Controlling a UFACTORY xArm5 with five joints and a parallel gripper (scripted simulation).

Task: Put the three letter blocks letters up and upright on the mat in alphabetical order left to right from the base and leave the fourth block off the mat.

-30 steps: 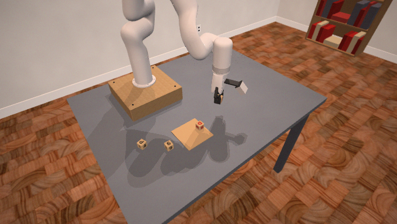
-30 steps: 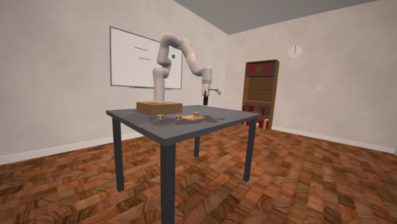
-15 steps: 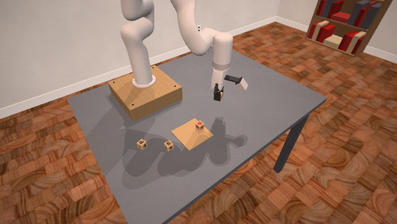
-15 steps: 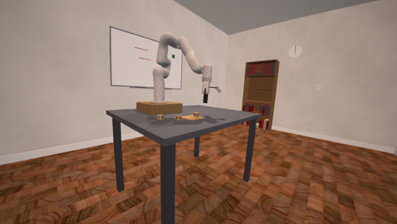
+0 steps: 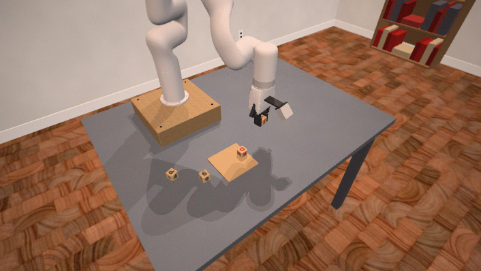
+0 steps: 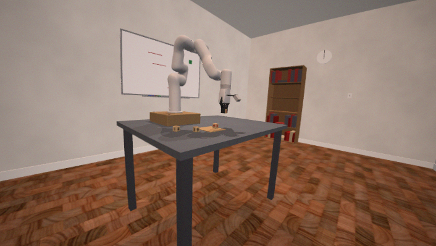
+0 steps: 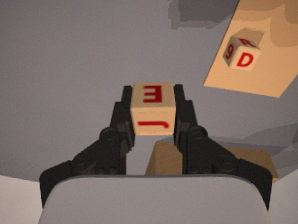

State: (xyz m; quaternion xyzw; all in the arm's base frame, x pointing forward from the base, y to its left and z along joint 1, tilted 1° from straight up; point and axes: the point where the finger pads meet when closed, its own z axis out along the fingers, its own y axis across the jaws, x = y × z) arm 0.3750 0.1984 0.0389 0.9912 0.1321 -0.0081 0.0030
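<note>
Now: the tan mat 3 cm ahead of my hand, 15 cm to the right of it and 12 cm below it. Also, from my hand: wooden block: 2 cm ahead, 10 cm to the right, 10 cm below.
</note>
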